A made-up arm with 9 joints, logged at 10 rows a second.
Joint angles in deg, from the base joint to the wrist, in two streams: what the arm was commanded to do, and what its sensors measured. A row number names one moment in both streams.
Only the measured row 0 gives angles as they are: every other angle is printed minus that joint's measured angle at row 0.
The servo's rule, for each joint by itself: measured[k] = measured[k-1] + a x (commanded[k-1-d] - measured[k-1]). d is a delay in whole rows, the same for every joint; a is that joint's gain. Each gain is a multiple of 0.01, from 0.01 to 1. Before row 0 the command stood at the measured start. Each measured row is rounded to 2 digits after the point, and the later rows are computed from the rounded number. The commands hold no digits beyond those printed.
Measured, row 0: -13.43 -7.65 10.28 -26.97 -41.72 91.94 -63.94 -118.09 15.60
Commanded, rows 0 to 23: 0.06 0.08 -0.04 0.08 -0.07 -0.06 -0.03 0.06 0.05; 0.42 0.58 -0.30 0.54 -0.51 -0.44 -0.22 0.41 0.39; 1.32 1.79 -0.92 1.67 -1.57 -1.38 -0.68 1.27 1.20; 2.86 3.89 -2.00 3.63 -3.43 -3.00 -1.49 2.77 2.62; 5.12 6.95 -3.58 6.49 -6.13 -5.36 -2.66 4.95 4.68; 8.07 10.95 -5.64 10.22 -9.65 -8.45 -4.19 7.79 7.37; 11.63 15.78 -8.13 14.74 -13.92 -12.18 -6.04 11.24 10.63; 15.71 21.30 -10.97 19.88 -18.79 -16.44 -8.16 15.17 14.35; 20.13 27.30 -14.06 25.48 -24.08 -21.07 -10.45 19.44 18.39; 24.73 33.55 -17.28 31.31 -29.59 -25.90 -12.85 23.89 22.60; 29.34 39.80 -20.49 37.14 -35.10 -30.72 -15.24 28.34 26.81; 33.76 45.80 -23.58 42.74 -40.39 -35.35 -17.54 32.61 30.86; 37.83 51.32 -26.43 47.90 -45.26 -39.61 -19.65 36.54 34.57; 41.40 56.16 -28.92 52.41 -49.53 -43.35 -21.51 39.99 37.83; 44.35 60.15 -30.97 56.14 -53.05 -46.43 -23.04 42.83 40.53; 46.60 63.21 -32.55 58.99 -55.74 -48.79 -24.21 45.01 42.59; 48.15 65.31 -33.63 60.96 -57.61 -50.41 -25.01 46.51 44.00; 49.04 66.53 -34.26 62.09 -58.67 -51.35 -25.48 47.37 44.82; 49.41 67.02 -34.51 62.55 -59.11 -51.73 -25.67 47.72 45.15; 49.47 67.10 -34.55 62.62 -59.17 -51.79 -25.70 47.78 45.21; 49.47 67.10 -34.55 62.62 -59.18 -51.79 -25.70 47.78 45.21; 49.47 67.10 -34.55 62.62 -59.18 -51.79 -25.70 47.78 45.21; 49.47 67.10 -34.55 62.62 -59.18 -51.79 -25.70 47.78 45.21; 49.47 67.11 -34.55 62.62 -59.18 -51.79 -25.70 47.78 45.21
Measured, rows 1 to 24: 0.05 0.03 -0.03 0.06 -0.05 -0.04 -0.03 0.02 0.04; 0.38 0.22 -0.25 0.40 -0.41 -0.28 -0.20 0.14 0.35; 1.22 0.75 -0.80 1.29 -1.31 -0.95 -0.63 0.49 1.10; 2.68 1.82 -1.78 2.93 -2.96 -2.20 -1.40 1.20 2.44; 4.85 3.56 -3.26 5.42 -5.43 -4.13 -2.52 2.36 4.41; 7.72 6.07 -5.21 8.78 -8.72 -6.77 -4.01 4.04 7.01; 11.20 9.37 -7.60 12.95 -12.78 -10.07 -5.82 6.27 10.20; 15.21 13.43 -10.36 17.80 -17.47 -13.96 -7.90 9.03 13.85; 19.59 18.15 -13.39 23.18 -22.63 -18.30 -10.17 12.26 17.85; 24.16 23.39 -16.58 28.87 -28.06 -22.94 -12.56 15.87 22.03; 28.77 28.97 -19.79 34.66 -33.55 -27.69 -14.95 19.74 26.24; 33.21 34.69 -22.90 40.32 -38.89 -32.36 -17.26 23.73 30.31; 37.32 40.34 -25.79 45.63 -43.86 -36.78 -19.39 27.70 34.06; 40.95 45.72 -28.36 50.38 -48.28 -40.79 -21.28 31.51 37.38; 43.98 50.63 -30.50 54.41 -52.00 -44.23 -22.85 35.02 40.15; 46.31 54.91 -32.18 57.62 -54.92 -47.01 -24.06 38.12 42.30; 47.95 58.45 -33.37 59.96 -57.02 -49.08 -24.91 40.72 43.80; 48.92 61.20 -34.10 61.45 -58.31 -50.46 -25.42 42.78 44.70; 49.36 63.18 -34.44 62.22 -58.93 -51.23 -25.64 44.31 45.10; 49.46 64.51 -34.53 62.50 -59.12 -51.57 -25.69 45.39 45.20; 49.47 65.39 -34.55 62.58 -59.17 -51.70 -25.70 46.13 45.21; 49.47 65.97 -34.55 62.61 -59.18 -51.75 -25.70 46.64 45.21; 49.47 66.35 -34.55 62.62 -59.18 -51.77 -25.70 46.99 45.21; 49.47 66.61 -34.55 62.62 -59.18 -51.78 -25.70 47.23 45.21
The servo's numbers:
d 0
a 0.89 0.34 0.82 0.70 0.78 0.61 0.89 0.31 0.88

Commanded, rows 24 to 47: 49.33 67.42 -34.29 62.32 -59.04 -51.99 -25.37 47.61 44.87; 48.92 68.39 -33.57 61.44 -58.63 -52.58 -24.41 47.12 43.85; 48.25 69.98 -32.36 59.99 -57.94 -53.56 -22.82 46.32 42.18; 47.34 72.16 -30.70 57.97 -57.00 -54.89 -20.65 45.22 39.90; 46.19 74.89 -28.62 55.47 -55.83 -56.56 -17.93 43.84 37.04; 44.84 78.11 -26.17 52.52 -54.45 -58.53 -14.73 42.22 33.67; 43.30 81.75 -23.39 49.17 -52.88 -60.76 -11.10 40.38 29.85; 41.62 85.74 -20.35 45.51 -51.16 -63.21 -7.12 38.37 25.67; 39.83 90.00 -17.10 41.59 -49.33 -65.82 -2.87 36.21 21.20; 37.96 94.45 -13.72 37.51 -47.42 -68.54 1.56 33.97 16.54; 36.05 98.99 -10.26 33.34 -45.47 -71.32 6.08 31.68 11.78; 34.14 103.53 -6.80 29.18 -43.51 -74.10 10.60 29.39 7.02; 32.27 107.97 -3.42 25.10 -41.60 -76.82 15.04 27.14 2.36; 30.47 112.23 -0.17 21.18 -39.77 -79.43 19.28 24.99 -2.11; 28.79 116.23 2.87 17.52 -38.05 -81.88 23.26 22.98 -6.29; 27.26 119.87 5.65 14.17 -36.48 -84.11 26.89 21.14 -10.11; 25.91 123.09 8.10 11.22 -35.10 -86.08 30.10 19.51 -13.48; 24.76 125.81 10.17 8.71 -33.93 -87.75 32.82 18.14 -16.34; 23.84 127.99 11.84 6.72 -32.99 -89.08 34.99 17.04 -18.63; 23.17 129.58 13.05 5.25 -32.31 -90.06 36.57 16.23 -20.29; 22.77 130.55 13.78 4.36 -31.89 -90.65 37.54 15.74 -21.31; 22.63 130.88 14.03 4.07 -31.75 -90.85 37.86 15.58 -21.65; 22.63 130.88 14.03 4.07 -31.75 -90.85 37.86 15.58 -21.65; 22.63 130.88 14.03 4.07 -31.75 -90.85 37.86 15.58 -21.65
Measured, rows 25 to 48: 49.35 66.89 -34.34 62.41 -59.07 -51.91 -25.41 47.35 44.91; 48.97 67.40 -33.71 61.73 -58.73 -52.32 -24.52 47.28 43.98; 48.33 68.28 -32.60 60.51 -58.11 -53.08 -23.01 46.98 42.40; 47.45 69.60 -31.04 58.73 -57.24 -54.18 -20.91 46.43 40.20; 46.33 71.40 -29.06 56.45 -56.14 -55.63 -18.26 45.63 37.42; 45.00 73.68 -26.69 53.70 -54.82 -57.40 -15.12 44.57 34.12; 43.49 76.42 -23.98 50.53 -53.31 -59.45 -11.54 43.27 30.36; 41.83 79.59 -21.00 47.02 -51.63 -61.74 -7.61 41.75 26.23; 40.05 83.13 -17.80 43.22 -49.84 -64.23 -3.39 40.03 21.80; 38.19 86.98 -14.45 39.22 -47.95 -66.86 1.02 38.15 17.17; 36.29 91.06 -11.01 35.10 -46.02 -69.58 5.52 36.14 12.43; 34.38 95.30 -7.56 30.96 -44.06 -72.34 10.04 34.05 7.67; 32.50 99.61 -4.17 26.86 -42.14 -75.07 14.49 31.91 3.00; 30.69 103.90 -0.89 22.88 -40.29 -77.73 18.75 29.76 -1.50; 29.00 108.09 2.19 19.13 -38.54 -80.26 22.76 27.66 -5.72; 27.45 112.10 5.03 15.66 -36.93 -82.61 26.44 25.64 -9.58; 26.08 115.84 7.55 12.55 -35.50 -84.73 29.70 23.74 -13.01; 24.91 119.23 9.70 9.86 -34.28 -86.57 32.48 22.00 -15.94; 23.96 122.21 11.45 7.66 -33.27 -88.10 34.71 20.46 -18.31; 23.26 124.72 12.76 5.97 -32.52 -89.30 36.37 19.15 -20.05; 22.82 126.70 13.60 4.84 -32.03 -90.12 37.41 18.09 -21.16; 22.65 128.12 13.95 4.30 -31.81 -90.57 37.81 17.31 -21.59; 22.63 129.06 14.02 4.14 -31.76 -90.74 37.85 16.77 -21.64; 22.63 129.68 14.03 4.09 -31.75 -90.81 37.86 16.40 -21.65
